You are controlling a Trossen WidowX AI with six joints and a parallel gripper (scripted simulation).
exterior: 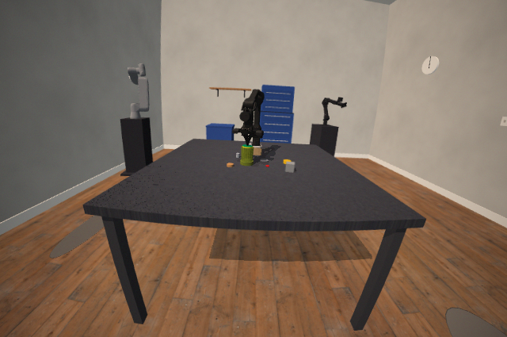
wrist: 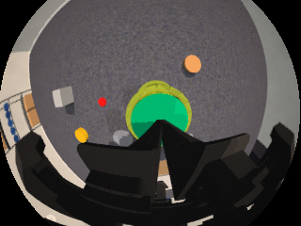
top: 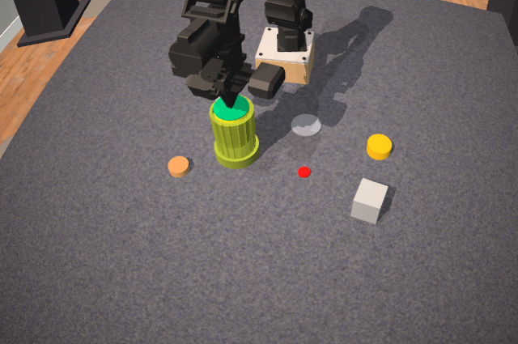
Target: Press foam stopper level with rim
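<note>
The green foam stopper is 50 mm below my hand. Round my hand: red dot 60 mm ahead, 120 mm to the left, 150 mm below; grey disc 60 mm behind, 130 mm to the left, 150 mm below; orange disc 40 mm ahead, 110 mm to the right, 150 mm below.
</note>
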